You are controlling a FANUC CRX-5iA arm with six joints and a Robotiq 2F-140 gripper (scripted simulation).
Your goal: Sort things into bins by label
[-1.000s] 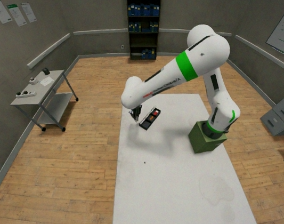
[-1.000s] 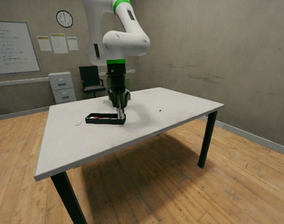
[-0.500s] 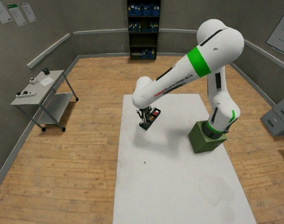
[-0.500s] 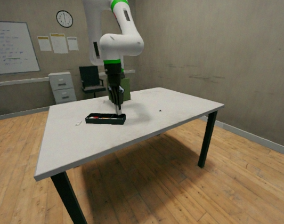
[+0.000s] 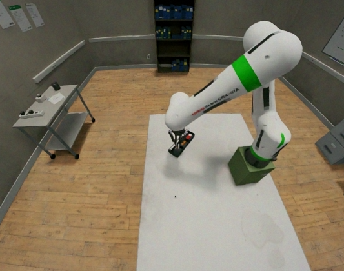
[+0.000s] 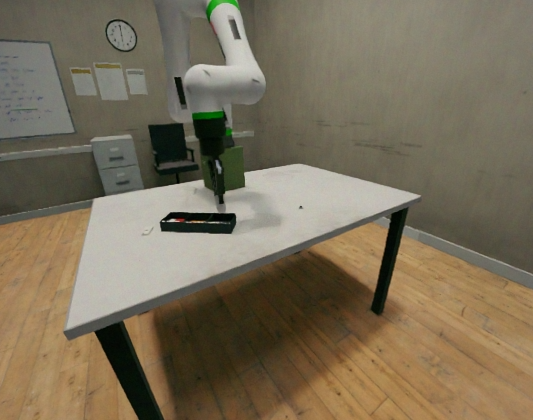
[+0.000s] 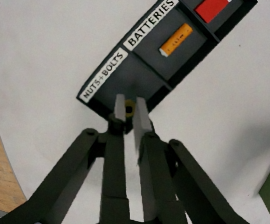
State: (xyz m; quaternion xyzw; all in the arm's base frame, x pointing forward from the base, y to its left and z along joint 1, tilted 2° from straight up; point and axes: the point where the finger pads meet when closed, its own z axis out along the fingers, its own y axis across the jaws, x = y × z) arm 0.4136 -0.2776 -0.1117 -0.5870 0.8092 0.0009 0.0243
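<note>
Now: hand 3 cm above the yellow ring. Round my hand: black bin tray: 8 cm below, 6 cm to the right, 6 cm behind; red piece: 13 cm behind, 11 cm to the right, 8 cm below; orange object: 8 cm below, 7 cm behind, 6 cm to the right.
</note>
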